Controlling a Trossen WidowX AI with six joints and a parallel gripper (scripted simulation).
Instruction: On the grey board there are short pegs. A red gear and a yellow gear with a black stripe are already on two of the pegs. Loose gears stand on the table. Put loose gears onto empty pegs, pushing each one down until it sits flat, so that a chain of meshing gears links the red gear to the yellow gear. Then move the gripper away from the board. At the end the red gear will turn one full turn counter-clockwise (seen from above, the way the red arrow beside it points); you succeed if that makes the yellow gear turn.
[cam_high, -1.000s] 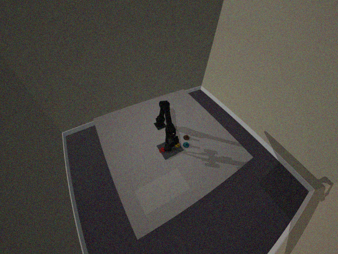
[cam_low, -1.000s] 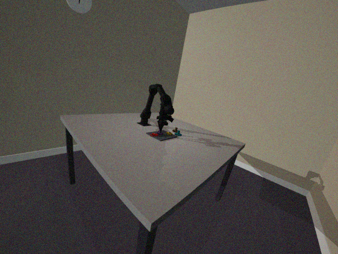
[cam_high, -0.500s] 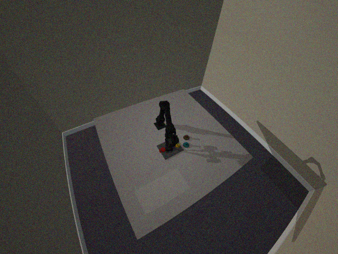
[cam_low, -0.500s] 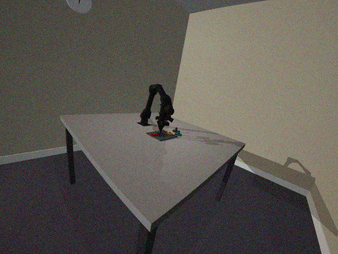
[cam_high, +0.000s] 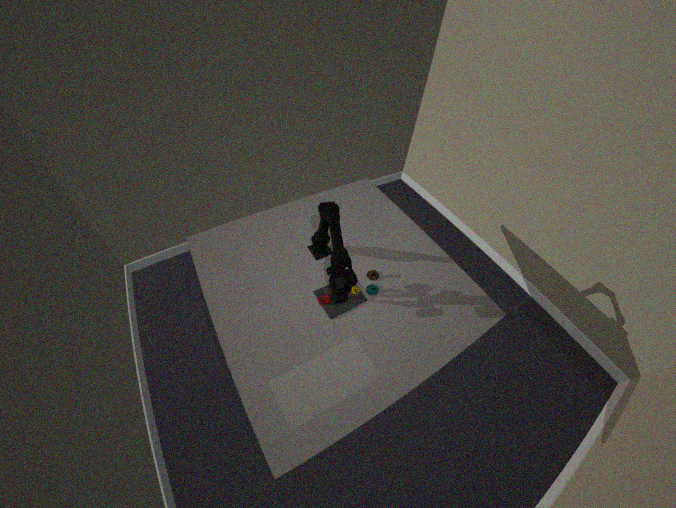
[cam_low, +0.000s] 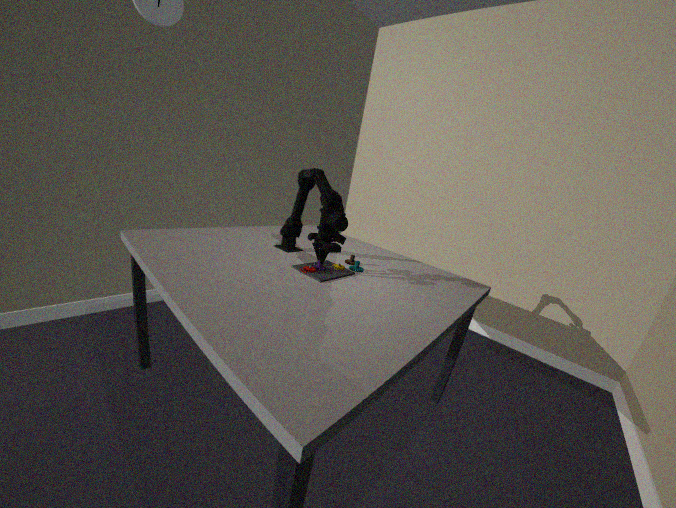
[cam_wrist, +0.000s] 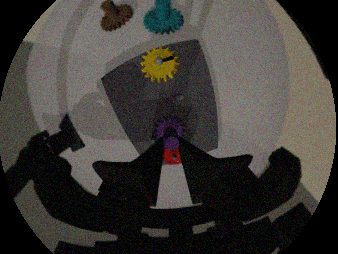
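Right now the purple gear is 10 mm below my gripper tip. From my gripper tip the other things lie so: red gear: 50 mm to the right, 20 mm below, 20 mm behind; then yellow gear: 100 mm to the left, 40 mm ahead, 20 mm below; then teal gear: 170 mm to the left, 90 mm ahead, 20 mm below.
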